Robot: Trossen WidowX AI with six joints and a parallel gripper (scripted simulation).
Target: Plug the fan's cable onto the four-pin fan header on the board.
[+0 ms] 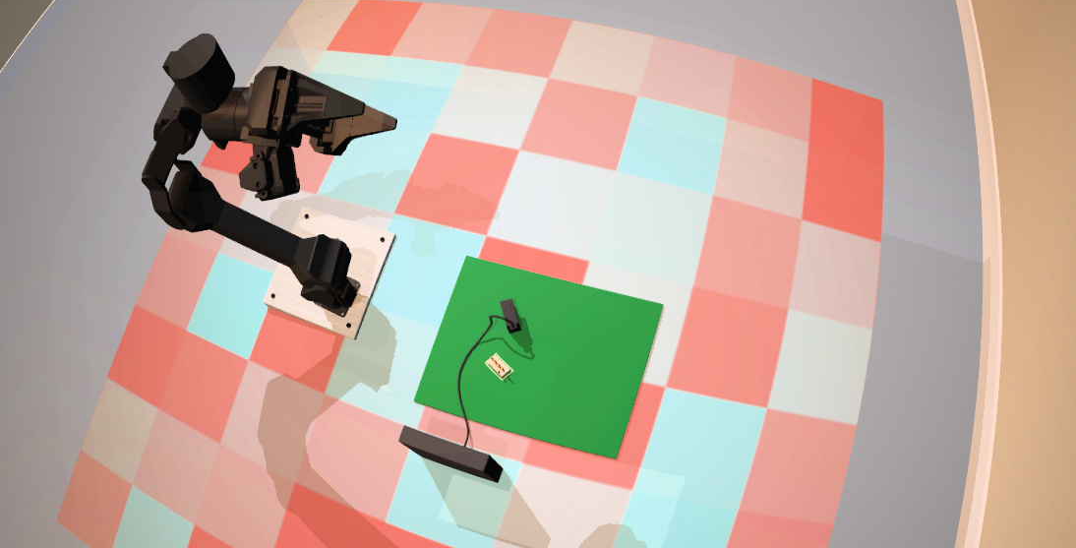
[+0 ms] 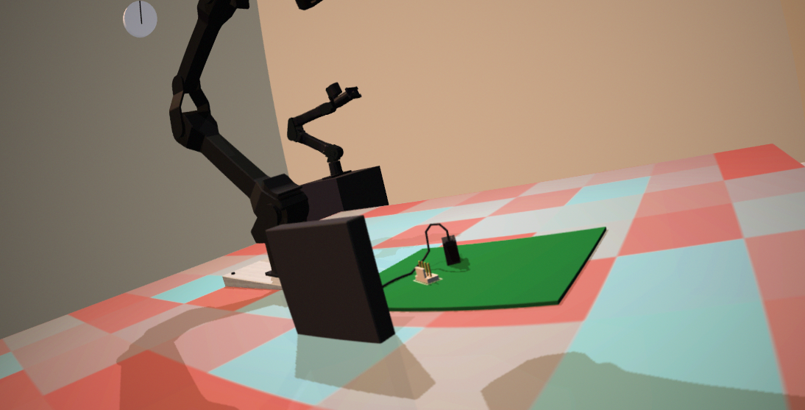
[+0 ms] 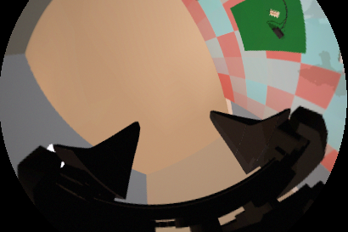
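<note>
Now: the black plug 48 cm below my gripper tip, 5 cm ahead of it and 2 cm to the left of it. From my gripper tip the other things lie so: green board 52 cm below, 11 cm ahead, 2 cm to the right; then four-pin fan header 50 cm below, 7 cm ahead, 5 cm to the right; then black fan 44 cm below, 21 cm to the right, 7 cm ahead.
</note>
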